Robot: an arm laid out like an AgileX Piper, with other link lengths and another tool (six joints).
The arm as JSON. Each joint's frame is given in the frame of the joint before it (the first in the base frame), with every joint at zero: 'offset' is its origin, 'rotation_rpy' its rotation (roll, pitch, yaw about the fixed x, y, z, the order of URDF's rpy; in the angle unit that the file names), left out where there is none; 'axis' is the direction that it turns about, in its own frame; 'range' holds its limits. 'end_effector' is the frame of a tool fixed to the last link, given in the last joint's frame.
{
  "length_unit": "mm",
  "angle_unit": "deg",
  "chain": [
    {
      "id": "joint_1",
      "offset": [
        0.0,
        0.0,
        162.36
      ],
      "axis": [
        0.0,
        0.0,
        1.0
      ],
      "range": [
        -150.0,
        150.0
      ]
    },
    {
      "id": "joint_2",
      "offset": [
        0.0,
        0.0,
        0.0
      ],
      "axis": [
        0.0,
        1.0,
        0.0
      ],
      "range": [
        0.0,
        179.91
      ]
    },
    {
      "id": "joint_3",
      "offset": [
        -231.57,
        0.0,
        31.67
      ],
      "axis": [
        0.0,
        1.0,
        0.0
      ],
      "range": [
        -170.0,
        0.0
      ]
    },
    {
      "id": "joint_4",
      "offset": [
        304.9,
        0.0,
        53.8
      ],
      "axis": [
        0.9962,
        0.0,
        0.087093
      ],
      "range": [
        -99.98,
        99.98
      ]
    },
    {
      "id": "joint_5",
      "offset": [
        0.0,
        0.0,
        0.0
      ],
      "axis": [
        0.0,
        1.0,
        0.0
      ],
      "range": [
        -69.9,
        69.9
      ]
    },
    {
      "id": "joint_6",
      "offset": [
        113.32,
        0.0,
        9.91
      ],
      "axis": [
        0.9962,
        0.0,
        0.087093
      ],
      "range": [
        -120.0,
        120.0
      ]
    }
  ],
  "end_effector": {
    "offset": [
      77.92,
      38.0,
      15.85
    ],
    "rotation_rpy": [
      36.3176,
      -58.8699,
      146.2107
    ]
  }
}
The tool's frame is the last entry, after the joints.
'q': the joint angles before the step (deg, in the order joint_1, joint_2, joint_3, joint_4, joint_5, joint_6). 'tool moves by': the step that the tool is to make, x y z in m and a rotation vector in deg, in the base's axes. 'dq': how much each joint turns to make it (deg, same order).
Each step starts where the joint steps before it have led.
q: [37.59 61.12 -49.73 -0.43 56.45 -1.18]
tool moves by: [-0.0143 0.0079 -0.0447 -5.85 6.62 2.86]
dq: [2.95 6.75 0.72 -0.43 1.35 0.16]
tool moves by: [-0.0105 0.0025 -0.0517 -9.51 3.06 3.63]
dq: [4.72 8.81 0.19 -5.91 -0.11 3.04]
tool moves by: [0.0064 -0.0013 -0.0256 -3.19 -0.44 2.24]
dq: [0.34 4.89 -0.01 -2.99 -2.97 -0.24]
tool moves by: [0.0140 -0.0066 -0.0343 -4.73 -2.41 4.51]
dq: [0.01 6.55 0.01 -6.53 -5.01 -0.17]
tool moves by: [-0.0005 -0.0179 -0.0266 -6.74 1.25 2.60]
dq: [0.01 4.91 0.00 -4.57 0.81 -0.06]
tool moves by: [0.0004 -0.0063 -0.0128 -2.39 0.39 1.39]
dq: [-0.01 2.48 0.00 -2.00 -0.53 0.05]
